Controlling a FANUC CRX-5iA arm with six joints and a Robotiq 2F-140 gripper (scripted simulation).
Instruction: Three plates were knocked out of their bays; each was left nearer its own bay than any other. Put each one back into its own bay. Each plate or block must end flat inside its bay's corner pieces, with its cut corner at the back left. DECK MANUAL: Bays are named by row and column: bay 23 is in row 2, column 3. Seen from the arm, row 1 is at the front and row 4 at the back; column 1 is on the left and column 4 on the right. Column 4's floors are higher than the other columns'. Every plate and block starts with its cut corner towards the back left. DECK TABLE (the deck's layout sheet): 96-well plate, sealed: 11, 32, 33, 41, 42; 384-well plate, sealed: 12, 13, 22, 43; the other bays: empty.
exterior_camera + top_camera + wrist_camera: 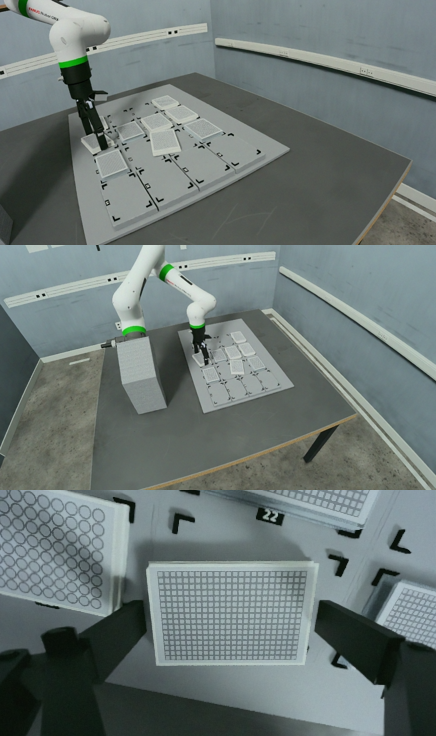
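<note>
The label 22 lies 8 cm ahead of my hand, 2 cm below it and 1 cm to the right of it. The rest, counted from my hand: bay label 29 cm ahead, 18 cm to the right, 2 cm below; then 384-well plate 17 cm to the right, 1 cm below, 1 cm ahead.
</note>
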